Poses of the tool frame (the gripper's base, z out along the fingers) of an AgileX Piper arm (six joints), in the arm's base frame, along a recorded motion.
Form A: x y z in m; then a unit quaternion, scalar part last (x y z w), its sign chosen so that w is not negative.
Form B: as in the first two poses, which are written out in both.
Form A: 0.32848 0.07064 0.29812 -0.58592 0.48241 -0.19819 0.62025
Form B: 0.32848 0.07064 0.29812 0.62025 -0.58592 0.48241 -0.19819
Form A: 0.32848 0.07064 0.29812 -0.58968 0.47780 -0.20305 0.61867
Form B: 0.32848 0.07064 0.29812 0.61867 -0.58968 0.47780 -0.20305
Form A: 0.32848 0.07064 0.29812 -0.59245 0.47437 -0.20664 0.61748
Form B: 0.32848 0.07064 0.29812 0.61748 -0.59245 0.47437 -0.20664
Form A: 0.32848 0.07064 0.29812 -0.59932 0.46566 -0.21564 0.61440
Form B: 0.32848 0.07064 0.29812 0.61440 -0.59932 0.46566 -0.21564
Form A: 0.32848 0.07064 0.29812 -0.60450 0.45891 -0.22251 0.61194
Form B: 0.32848 0.07064 0.29812 0.61194 -0.60450 0.45891 -0.22251
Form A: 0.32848 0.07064 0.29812 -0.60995 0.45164 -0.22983 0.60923
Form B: 0.32848 0.07064 0.29812 0.60923 -0.60995 0.45164 -0.22983
